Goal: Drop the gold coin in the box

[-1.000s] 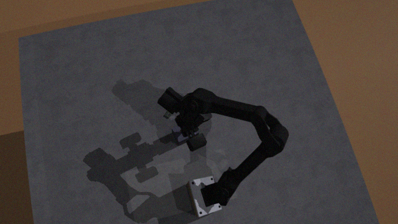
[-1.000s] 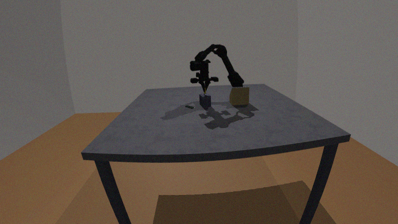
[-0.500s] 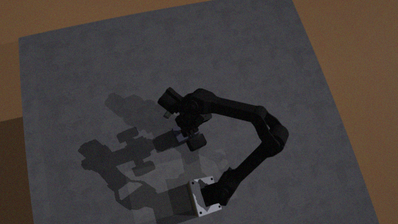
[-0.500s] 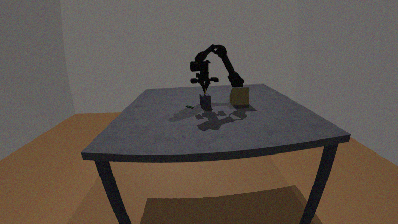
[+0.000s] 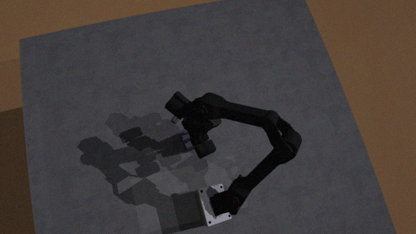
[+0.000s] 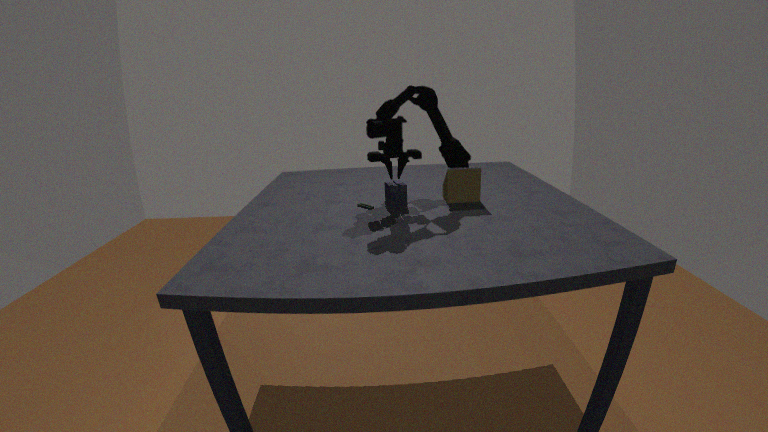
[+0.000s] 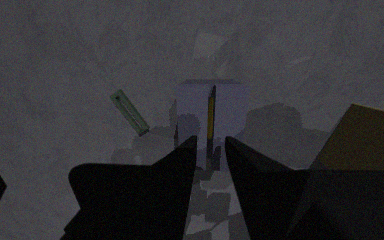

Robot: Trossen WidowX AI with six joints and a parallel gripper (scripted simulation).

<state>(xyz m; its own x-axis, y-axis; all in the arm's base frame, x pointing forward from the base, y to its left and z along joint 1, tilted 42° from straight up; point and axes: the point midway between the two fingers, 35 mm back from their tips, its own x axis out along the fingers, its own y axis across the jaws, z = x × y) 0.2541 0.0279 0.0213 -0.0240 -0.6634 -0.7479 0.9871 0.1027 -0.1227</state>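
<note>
My gripper tip is 4 cm above the thin gold coin.
</note>
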